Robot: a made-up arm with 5 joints.
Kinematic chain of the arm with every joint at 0, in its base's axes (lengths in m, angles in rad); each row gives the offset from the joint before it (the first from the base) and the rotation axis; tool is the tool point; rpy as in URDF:
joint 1: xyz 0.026 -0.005 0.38 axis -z
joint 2: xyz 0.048 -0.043 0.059 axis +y
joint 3: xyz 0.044 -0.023 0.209 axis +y
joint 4: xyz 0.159 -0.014 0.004 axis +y
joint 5: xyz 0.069 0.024 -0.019 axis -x
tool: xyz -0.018 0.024 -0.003 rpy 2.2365 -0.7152 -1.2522
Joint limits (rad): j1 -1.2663..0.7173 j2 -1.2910..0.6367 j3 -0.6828..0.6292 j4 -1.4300..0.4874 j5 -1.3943..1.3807
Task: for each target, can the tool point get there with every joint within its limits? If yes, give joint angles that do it. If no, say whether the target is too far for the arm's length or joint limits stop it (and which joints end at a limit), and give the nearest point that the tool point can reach.
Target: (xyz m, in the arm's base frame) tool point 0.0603 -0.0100 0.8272
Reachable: yes | joints -1.0252 -0.6905 -0.4348 -0.7750 -0.1985
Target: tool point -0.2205 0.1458 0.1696
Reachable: no: joint limits stop it (at a limit: joint 1, joint 2, joint 3) | nearest point 0.1255 0.1996 0.3833 | short by 0.410 m
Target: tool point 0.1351 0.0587 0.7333
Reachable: yes | joints -0.7856 -0.7179 0.3396 -0.9935 0.0265
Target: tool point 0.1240 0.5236 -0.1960
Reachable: no: too far | nearest point 0.1614 0.2615 0.3732 | short by 0.628 m
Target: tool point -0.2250 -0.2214 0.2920
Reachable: no: joint limits stop it (at a limit: joint 2, joint 3, joint 4, joint 5) | nearest point -0.1706 -0.1745 0.6665 | short by 0.381 m
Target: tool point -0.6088 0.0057 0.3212
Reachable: no: too far | nearest point -0.2335 -0.0006 0.6665 | short by 0.510 m
